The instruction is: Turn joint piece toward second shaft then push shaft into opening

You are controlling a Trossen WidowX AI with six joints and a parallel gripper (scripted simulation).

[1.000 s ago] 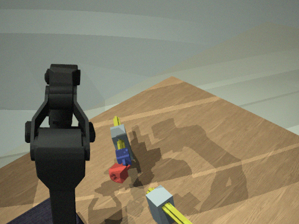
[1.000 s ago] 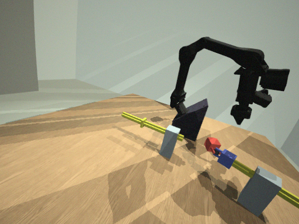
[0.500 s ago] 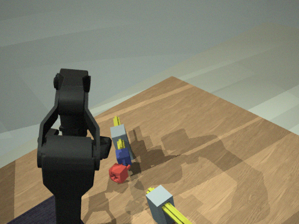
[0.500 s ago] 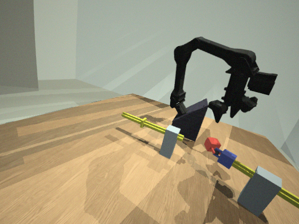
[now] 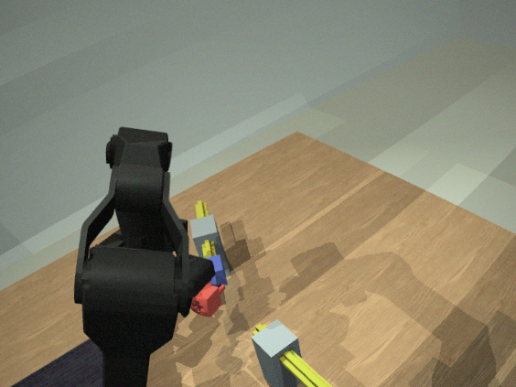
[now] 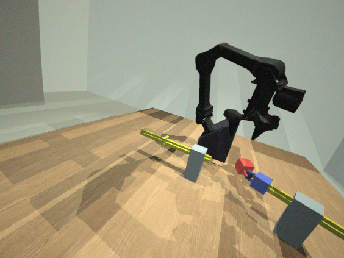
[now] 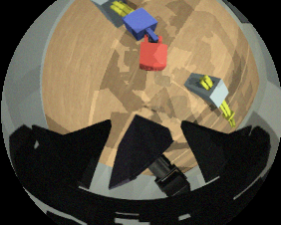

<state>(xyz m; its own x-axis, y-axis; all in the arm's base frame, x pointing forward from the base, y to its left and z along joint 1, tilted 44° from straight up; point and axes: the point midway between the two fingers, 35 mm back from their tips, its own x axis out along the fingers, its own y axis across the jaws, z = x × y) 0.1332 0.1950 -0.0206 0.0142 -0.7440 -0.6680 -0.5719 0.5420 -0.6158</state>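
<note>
The red square joint piece is 8 cm ahead of my gripper tip, 7 cm below it and 4 cm to the left of it.
</note>
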